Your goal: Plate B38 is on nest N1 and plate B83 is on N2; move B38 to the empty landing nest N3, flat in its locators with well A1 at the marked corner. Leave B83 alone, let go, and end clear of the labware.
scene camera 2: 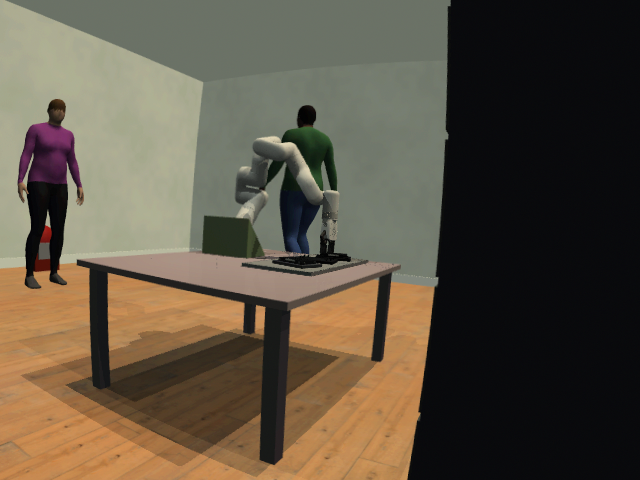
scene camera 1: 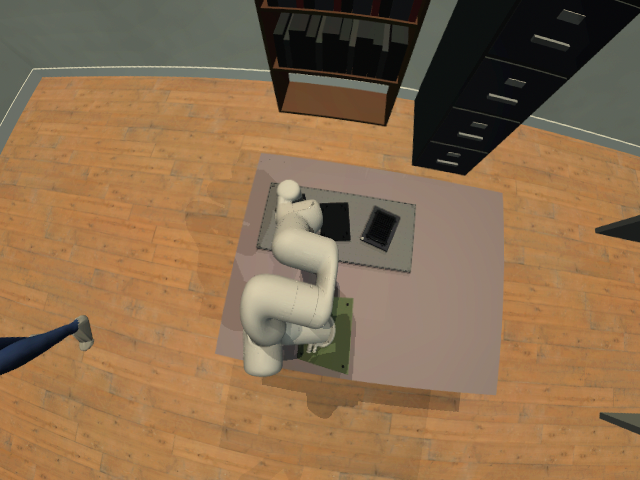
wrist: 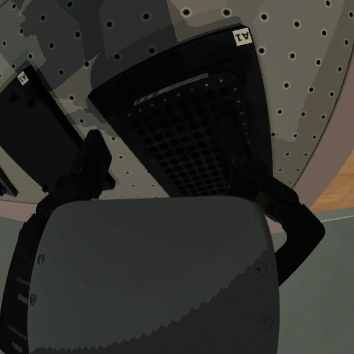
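A dark plate [wrist: 172, 125] sits in a black nest [wrist: 257, 95] under my gripper [wrist: 159, 136] [scene camera 2: 327, 250]; an A1 tag marks a nest corner. The gripper is open and empty, low over this nest. In the wrist view one finger shows over the plate and the other over the gap beside the nest. The middle nest [scene camera 1: 337, 222] [wrist: 35, 130] is empty. Another dark plate [scene camera 1: 381, 226] sits in the right-hand nest [scene camera 1: 383, 249]. The arm hides the gripper and most of the left nest in scene camera 1. The plate names cannot be read.
The nests stand on a grey perforated board [scene camera 1: 403, 240] [wrist: 300, 67] on the table [scene camera 1: 439, 310] [scene camera 2: 206, 273]. A green block [scene camera 1: 341, 351] [scene camera 2: 227, 236] stands by the arm's base. A person in green [scene camera 2: 310, 149] stands behind the arm; another in purple [scene camera 2: 50, 155] stands farther left.
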